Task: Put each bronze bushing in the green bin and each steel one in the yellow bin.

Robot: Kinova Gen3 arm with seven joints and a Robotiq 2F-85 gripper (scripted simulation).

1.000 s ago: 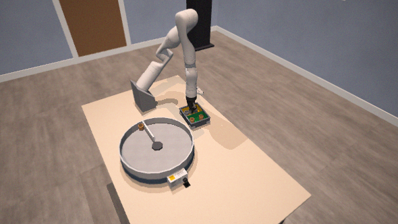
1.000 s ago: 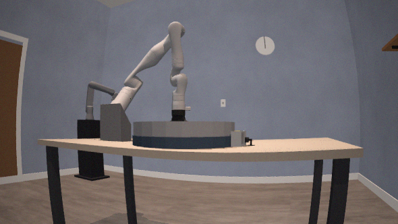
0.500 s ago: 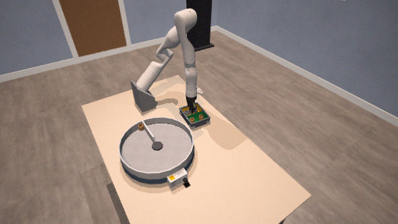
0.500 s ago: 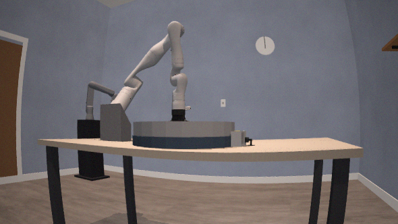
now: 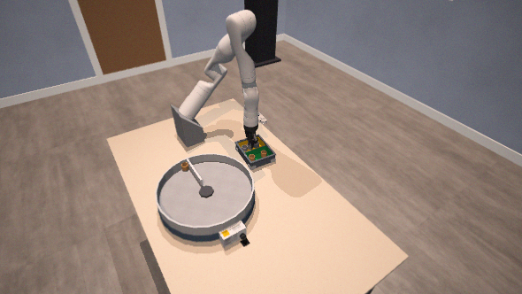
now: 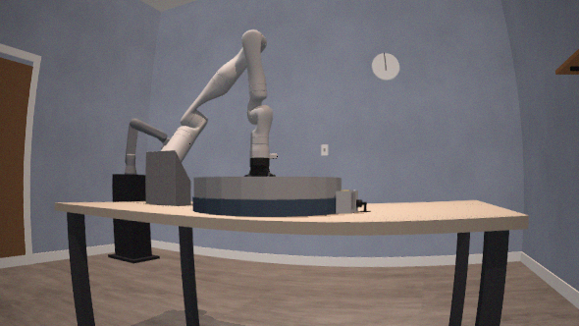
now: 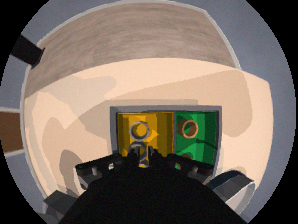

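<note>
Right now my hand is 5 cm short of the bin and 2 cm above it. From my hand the other things lie so: grey turntable 35 cm to the right, 19 cm ahead, 1 cm above.
</note>
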